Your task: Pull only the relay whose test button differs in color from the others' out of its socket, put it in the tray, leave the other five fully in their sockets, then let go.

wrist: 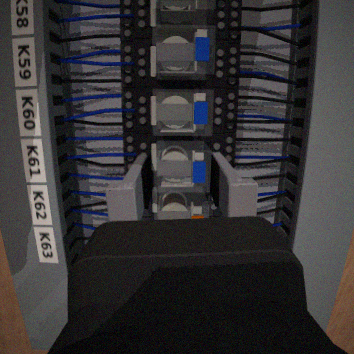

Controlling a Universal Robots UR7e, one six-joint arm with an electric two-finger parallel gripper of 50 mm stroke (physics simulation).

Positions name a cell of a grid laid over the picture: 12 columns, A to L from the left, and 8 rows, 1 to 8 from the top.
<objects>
gripper: G4
relay: G2
relay: F5
relay: F3
relay: G4
grey panel: I1
</objects>
